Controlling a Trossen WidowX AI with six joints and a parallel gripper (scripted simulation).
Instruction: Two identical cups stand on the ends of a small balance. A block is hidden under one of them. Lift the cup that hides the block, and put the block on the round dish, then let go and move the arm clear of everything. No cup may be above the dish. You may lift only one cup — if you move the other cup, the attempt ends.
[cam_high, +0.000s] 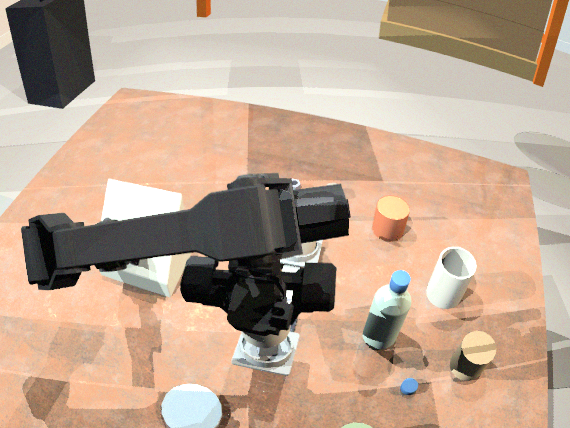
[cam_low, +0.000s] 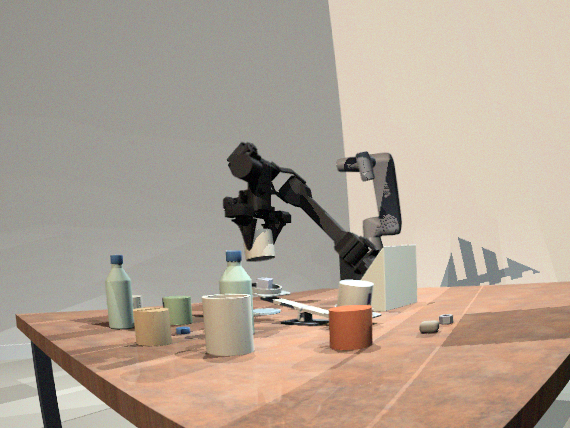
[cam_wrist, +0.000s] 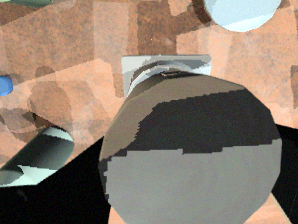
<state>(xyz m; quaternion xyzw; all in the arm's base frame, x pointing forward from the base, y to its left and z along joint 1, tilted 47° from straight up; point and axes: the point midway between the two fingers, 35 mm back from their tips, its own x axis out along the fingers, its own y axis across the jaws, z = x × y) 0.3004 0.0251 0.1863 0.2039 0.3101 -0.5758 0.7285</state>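
The grey block lies 1 cm to the left of my gripper tip and 8 cm below it. From my gripper tip the other things lie so: round light-blue dish: 9 cm behind, 12 cm to the right, 17 cm below; blue cap: 25 cm ahead, 4 cm to the left, 16 cm below; cream cup: 3 cm behind, 29 cm to the left, 11 cm below.
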